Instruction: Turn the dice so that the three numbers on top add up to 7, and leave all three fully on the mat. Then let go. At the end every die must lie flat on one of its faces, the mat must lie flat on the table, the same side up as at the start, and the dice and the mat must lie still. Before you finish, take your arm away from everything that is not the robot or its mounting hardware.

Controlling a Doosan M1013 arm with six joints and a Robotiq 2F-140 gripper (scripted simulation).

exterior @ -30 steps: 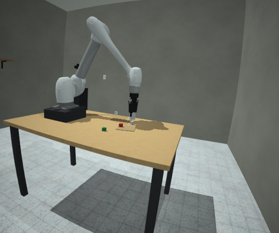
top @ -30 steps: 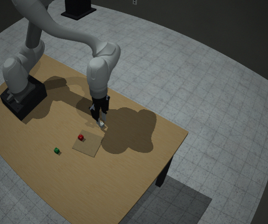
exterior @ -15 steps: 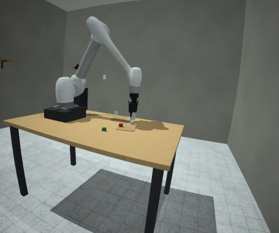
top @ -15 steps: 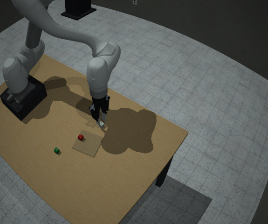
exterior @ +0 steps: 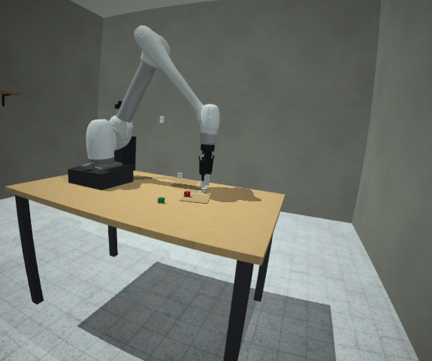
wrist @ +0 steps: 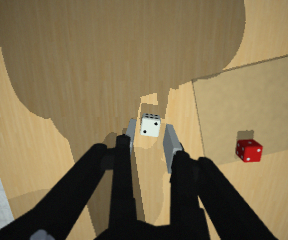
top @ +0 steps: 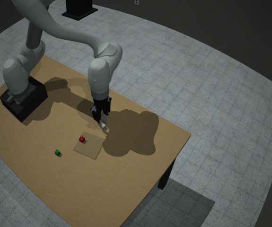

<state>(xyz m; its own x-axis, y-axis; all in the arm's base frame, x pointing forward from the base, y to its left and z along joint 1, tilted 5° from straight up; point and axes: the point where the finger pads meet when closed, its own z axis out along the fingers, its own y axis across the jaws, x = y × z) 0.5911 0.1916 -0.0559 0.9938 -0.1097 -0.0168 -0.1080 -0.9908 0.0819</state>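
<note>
Right now the white die is 60 mm below my hand. From my hand the other things lie so: red die: 30 mm behind, 150 mm to the right, 50 mm below; tan mat: 20 mm ahead, 140 mm to the right, 70 mm below; green die: 80 mm behind, 310 mm to the right, 60 mm below.
</note>
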